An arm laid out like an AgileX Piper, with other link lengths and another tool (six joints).
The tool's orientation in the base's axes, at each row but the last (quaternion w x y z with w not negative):
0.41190 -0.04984 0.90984 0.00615
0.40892 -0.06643 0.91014 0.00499
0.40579 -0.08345 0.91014 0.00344
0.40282 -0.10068 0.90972 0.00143
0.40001 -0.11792 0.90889 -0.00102
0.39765 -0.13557 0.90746 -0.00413
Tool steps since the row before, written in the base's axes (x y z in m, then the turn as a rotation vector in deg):
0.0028 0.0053 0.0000 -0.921 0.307 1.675
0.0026 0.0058 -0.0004 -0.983 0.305 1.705
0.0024 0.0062 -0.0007 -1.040 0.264 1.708
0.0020 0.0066 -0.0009 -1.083 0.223 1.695
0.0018 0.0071 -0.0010 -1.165 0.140 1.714
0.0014 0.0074 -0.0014 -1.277 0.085 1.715
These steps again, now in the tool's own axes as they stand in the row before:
-0.0023 0.0050 0.0024 -0.679 0.344 -1.780
-0.0021 0.0054 0.0026 -0.660 0.348 -1.846
-0.0020 0.0058 0.0027 -0.619 0.316 -1.894
-0.0019 0.0062 0.0026 -0.574 0.285 -1.920
-0.0020 0.0066 0.0026 -0.516 0.220 -2.000
-0.0017 0.0069 0.0027 -0.431 0.194 -2.087

